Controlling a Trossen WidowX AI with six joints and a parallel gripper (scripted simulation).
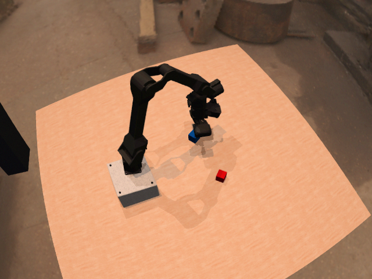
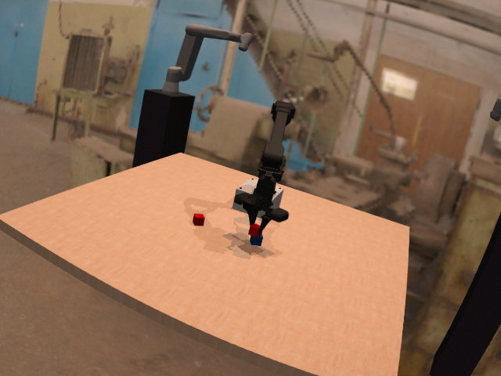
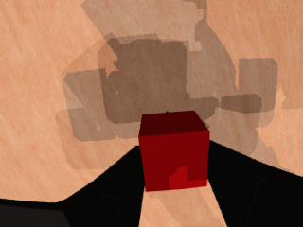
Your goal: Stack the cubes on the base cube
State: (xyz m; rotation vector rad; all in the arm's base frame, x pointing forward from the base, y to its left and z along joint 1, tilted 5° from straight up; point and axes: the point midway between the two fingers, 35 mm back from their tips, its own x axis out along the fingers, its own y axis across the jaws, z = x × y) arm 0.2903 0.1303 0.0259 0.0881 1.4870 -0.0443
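Right now my gripper tip is 4 cm above the blue base cube and 2 cm past it.
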